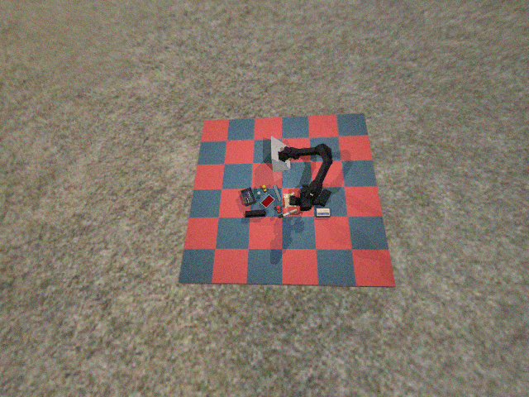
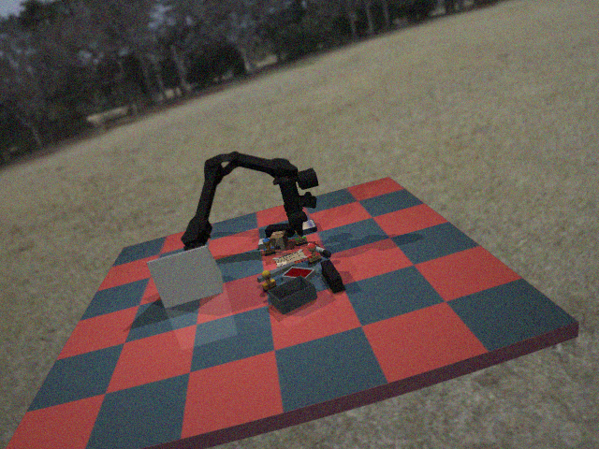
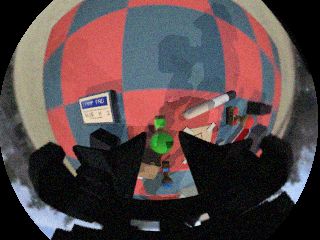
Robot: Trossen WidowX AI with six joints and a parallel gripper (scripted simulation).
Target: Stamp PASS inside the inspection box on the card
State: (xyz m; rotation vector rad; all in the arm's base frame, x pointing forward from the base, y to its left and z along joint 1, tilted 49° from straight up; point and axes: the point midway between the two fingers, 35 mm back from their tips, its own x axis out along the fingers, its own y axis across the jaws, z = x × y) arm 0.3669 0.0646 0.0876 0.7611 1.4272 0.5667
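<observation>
The ink pad lies 7 cm behind my gripper tip, 24 cm to the right of it and 4 cm below it. The rest, counted from my gripper tip: card: 7 cm behind, 8 cm to the right, 4 cm below; cardboard box: 8 cm behind, 5 cm to the left, 2 cm below; white pen: 4 cm ahead, 13 cm to the right, 3 cm below.
</observation>
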